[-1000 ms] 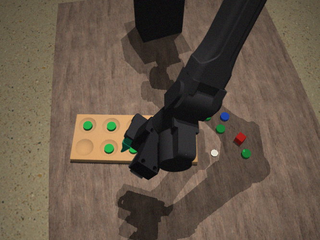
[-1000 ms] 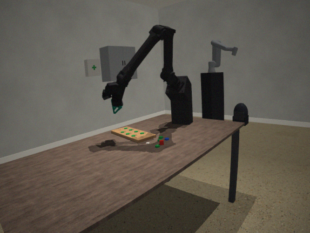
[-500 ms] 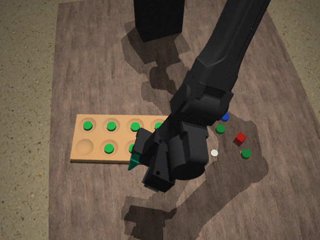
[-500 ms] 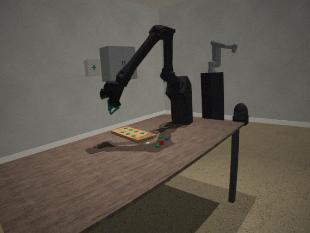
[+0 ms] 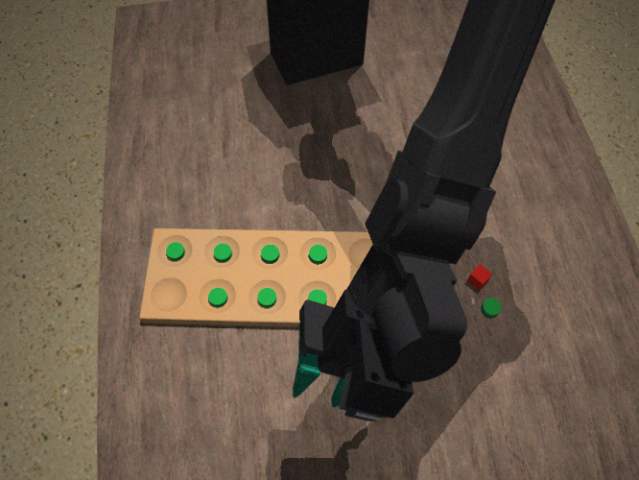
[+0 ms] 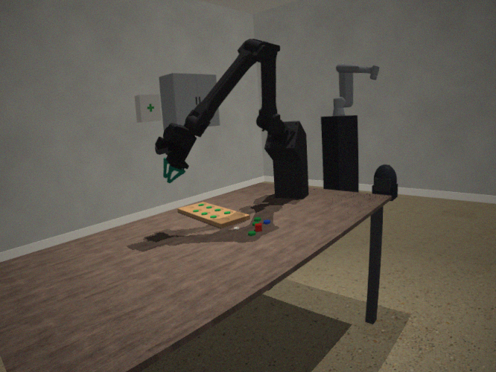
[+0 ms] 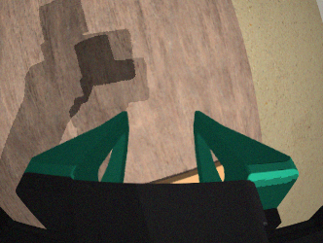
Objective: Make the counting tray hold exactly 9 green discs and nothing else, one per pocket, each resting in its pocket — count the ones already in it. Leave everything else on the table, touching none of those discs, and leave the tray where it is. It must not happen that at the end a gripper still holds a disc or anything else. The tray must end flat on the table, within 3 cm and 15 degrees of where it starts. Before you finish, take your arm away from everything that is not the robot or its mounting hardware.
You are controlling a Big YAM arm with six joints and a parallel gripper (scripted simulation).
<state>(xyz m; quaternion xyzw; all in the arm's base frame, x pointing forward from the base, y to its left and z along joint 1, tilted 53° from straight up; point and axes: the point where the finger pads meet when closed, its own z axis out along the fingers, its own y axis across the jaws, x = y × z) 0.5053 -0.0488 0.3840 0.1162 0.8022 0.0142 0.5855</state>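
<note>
Now: hand 30 cm past the red cube, 18 cm to the right of it and 21 cm above it. From my hand the other things lie so: white disc (23 cm behind, 11 cm to the left, 22 cm below); counting tray (21 cm behind, 14 cm to the right, 22 cm below); blue disc (37 cm behind, 12 cm to the left, 22 cm below).
</note>
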